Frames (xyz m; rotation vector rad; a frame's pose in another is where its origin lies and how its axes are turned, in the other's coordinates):
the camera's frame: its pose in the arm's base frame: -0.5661 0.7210 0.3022 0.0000 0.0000 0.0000
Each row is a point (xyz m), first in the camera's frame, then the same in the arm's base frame.
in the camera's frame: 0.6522 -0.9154 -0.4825
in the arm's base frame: 0.0861 -0.1944 -0.1803
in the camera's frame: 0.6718 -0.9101 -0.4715
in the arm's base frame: 0.1057 -0.1891 -0.1693
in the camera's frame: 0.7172 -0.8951 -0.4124
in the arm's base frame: 0.1511 -0.1741 -0.1102
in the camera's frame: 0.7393 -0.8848 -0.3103
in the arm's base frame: 0.1732 -0.1638 -0.0081
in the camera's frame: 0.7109 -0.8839 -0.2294
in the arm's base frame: 0.1448 -0.1629 0.0728
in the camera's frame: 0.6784 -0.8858 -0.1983
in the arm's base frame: 0.1123 -0.1648 0.1039
